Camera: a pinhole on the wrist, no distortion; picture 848 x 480 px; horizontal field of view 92.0 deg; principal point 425.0 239.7 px. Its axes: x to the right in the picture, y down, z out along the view. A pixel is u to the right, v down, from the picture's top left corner.
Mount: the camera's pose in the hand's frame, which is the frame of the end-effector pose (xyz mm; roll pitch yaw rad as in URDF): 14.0 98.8 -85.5 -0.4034 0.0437 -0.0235
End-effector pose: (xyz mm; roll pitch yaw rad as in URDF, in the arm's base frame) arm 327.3 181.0 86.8 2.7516 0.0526 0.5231
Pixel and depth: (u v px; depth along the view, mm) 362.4 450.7 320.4
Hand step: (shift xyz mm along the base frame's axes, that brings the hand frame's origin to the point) 186.6 -359.4 9.1
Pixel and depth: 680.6 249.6 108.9
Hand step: 145.3 -72.8 39.7
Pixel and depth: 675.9 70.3 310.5
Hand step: 271.9 -53.7 -197.8
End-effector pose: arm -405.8 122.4 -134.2 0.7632 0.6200 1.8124
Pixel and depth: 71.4 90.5 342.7
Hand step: 118.1 -15.5 395.8
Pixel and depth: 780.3 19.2 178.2
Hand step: -33.3 218.9 4.6
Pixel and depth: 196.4 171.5 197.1
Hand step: -36.9 28.9 200.2
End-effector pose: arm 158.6 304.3 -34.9 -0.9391 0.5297 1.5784
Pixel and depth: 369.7 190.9 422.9
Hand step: -392.0 -14.7 24.3
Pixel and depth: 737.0 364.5 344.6
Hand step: -336.8 172.0 -283.2
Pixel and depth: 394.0 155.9 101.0
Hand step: -83.0 -34.9 -80.9
